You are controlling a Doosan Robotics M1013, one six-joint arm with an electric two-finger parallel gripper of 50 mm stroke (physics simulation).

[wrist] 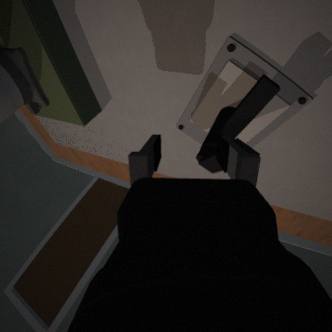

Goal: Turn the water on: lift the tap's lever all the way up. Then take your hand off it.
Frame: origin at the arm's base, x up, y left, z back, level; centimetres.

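Seen in the pictures: gripper, fingertip midpoint: (188, 146); arm's base, link origin: (21, 74).
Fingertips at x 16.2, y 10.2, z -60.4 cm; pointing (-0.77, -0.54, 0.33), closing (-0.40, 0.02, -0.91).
Note:
Offsets run from my fingertips to a thing's top centre. "pt": to the spot under its first point.
The tap is dark and shows in the wrist view in front of a grey plate. A long dark bar @[pt dx -14.5, dy -3.4, dz -4.2 cm] (252, 106) slants from upper right down to a shorter dark piece @[pt dx -10.7, dy -9.0, dz -0.7 cm] (214, 142), which ends in a blunt block. I cannot tell surely which of the two is the lever, nor how far up the lever stands. My gripper (188, 146) is open with nothing held. The right finger overlaps the lower end of the long bar in the picture; contact cannot be told. The short piece shows between the fingers, nearer the right one.
The grey plate @[pt dx -21.6, dy -10.0, dz +5.6 cm] (200, 102) has dark round screws at its corners and a pale opening. A green box-like object (75, 95) stands at upper left, with a dark rounded object (17, 82) at the left edge. A wooden edge strip (95, 161) and a grey-framed brown panel (70, 245) lie lower left.

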